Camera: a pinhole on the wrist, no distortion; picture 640 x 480 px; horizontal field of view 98.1 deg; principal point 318.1 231.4 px. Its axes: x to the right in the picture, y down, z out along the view. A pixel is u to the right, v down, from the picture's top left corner.
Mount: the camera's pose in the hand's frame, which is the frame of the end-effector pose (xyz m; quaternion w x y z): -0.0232 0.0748 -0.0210 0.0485 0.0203 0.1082 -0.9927
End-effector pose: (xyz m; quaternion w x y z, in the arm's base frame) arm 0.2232 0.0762 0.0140 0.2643 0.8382 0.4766 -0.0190
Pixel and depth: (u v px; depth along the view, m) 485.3 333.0 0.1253
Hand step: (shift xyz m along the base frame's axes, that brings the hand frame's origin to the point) -0.0369 -0.1157 -0.0494
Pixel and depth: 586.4 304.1 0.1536
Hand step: -0.0776 -0.1826 -0.0531
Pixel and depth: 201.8 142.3 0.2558
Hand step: 0.1803 -0.1070 -0.1890
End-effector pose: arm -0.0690 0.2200 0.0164 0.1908 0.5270 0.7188 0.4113
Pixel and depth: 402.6 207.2 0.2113
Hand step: 0.1916 -0.0103 -0.0921
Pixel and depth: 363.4 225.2 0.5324
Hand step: 0.3763 0.0740 -0.3420
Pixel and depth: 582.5 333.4 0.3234
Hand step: 0.2176 -0.2150 -0.3116
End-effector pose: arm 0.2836 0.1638 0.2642 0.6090 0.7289 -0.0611 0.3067
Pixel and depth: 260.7 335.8 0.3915
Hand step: 0.2404 -0.2551 -0.1158
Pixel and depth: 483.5 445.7 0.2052
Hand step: 0.0058 -0.1335 -0.1948
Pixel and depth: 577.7 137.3 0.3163
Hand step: -0.1999 -0.3902 -0.1260
